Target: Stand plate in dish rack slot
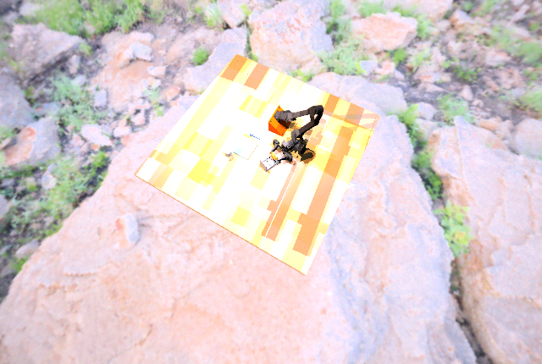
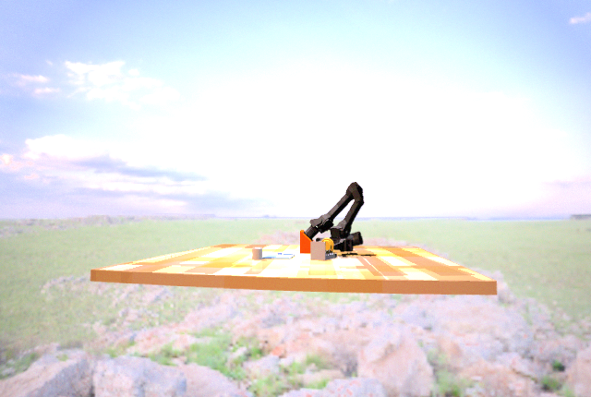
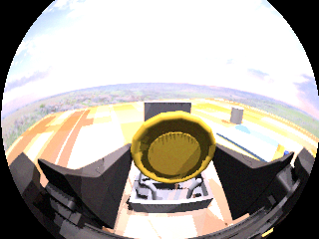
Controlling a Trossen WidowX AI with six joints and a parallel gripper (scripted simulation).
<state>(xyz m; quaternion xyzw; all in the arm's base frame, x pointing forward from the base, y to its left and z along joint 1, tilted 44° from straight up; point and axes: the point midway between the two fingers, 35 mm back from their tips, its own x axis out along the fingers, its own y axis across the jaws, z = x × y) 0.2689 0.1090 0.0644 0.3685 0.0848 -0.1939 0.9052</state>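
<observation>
Now: gripper tip 1 cm past the yellow plate. Round my gripper tip: dish rack 2 cm ahead, 1 cm to the right, 3 cm below; pale cup 10 cm ahead, 30 cm to the right, 3 cm below; light blue mat 22 cm to the right, 5 cm below.
</observation>
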